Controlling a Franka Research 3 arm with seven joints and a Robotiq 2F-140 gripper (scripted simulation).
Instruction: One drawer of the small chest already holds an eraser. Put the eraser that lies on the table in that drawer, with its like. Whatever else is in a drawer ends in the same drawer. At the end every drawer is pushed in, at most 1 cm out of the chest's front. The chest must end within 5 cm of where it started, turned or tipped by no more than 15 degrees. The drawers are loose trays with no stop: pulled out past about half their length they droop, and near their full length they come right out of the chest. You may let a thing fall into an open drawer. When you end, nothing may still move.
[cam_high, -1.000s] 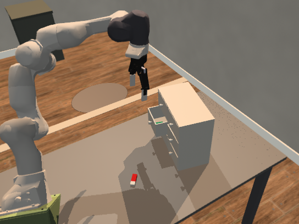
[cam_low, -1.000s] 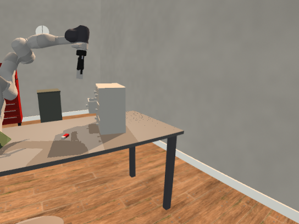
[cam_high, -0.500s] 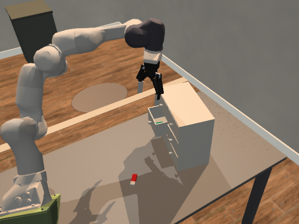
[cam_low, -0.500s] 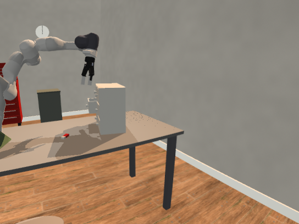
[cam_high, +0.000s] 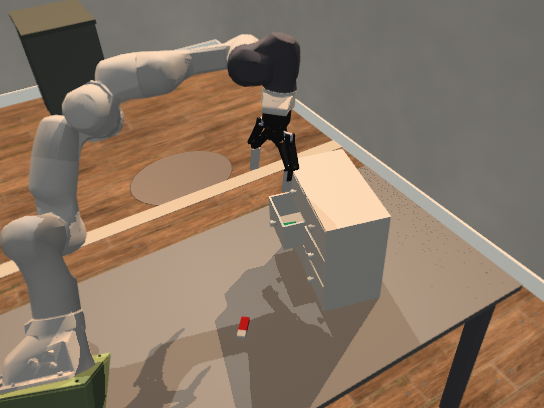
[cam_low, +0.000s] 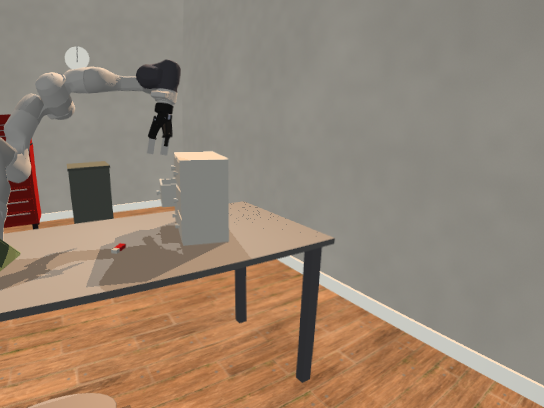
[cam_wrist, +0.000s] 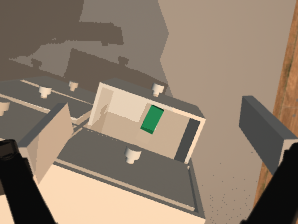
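The white eraser is 20 cm behind my hand, 22 cm to the right of it and 32 cm below it. The rest, counted from my hand: small green thing 7 cm ahead, 1 cm to the right, 21 cm below.
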